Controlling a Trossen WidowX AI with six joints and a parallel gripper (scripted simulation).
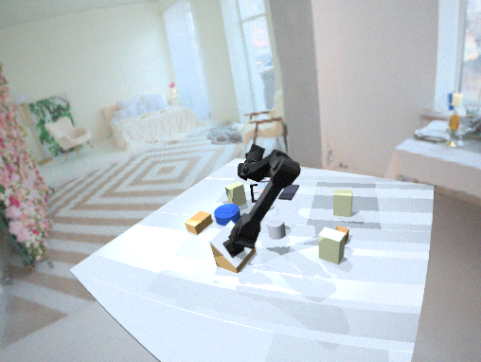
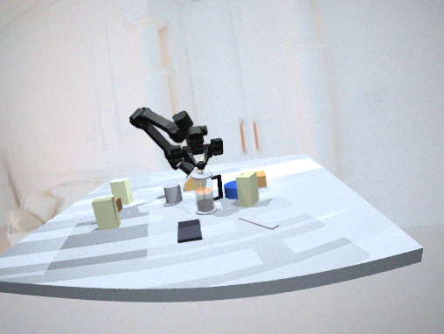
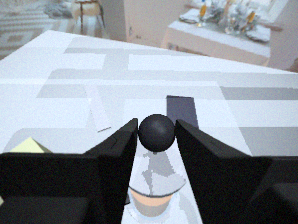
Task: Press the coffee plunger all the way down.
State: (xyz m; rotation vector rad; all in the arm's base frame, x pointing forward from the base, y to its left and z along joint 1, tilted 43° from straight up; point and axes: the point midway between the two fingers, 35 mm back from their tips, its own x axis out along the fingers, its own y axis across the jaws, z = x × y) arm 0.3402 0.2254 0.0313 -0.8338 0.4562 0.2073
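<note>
My gripper tip is 30 mm past the coffee press and 90 mm above it. Also, from my gripper tip: white strip 100 mm ahead, 180 mm to the left, 170 mm below; grey cylinder 180 mm behind, 190 mm to the right, 140 mm below; blue disc 200 mm behind, 90 mm to the left, 150 mm below.
</note>
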